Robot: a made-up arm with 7 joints.
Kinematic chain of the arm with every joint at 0, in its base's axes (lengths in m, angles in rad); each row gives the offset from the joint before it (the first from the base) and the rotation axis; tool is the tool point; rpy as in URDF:
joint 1: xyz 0 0 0.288 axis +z
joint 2: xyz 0 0 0 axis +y
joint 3: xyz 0 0 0.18 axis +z
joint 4: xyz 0.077 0 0 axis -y
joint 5: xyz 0.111 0 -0.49 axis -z
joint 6: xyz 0 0 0 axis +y
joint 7: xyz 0.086 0 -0.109 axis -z
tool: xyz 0 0 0 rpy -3.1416 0 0
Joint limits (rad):
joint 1: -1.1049..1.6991
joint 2: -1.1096..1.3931
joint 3: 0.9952..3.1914
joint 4: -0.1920..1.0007
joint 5: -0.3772..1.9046
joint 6: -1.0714..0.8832
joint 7: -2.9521..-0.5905
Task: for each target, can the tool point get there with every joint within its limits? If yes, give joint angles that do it. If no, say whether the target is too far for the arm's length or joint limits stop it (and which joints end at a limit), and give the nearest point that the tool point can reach.
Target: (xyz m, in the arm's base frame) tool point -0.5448 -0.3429 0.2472
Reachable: yes | joints 1.4574 -0.1470 2.2093 0.8776 -0.1931 -0.5380 -2.5865
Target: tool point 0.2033 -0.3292 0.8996
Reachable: no: joint limits stop it (at a limit: joint 1, joint 3, joint 4, joint 5) | nearest point 0.1191 -0.3218 0.8682 | short by 0.090 m
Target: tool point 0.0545 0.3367 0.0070
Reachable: yes | joints 0.0204 -0.0281 1.8309 0.2430 1.5393 -0.7934 -1.7371
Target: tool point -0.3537 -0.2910 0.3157
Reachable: yes | joints 1.0479 0.7857 2.8797 0.0981 0.5460 -0.9138 -1.8547
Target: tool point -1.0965 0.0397 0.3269
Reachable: no: too far | nearest point -0.6874 0.0249 0.3124 | short by 0.410 m
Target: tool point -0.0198 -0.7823 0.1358
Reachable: no: joint limits stop it (at a limit: joint 4) | nearest point -0.0171 -0.6755 0.1566 | short by 0.109 m
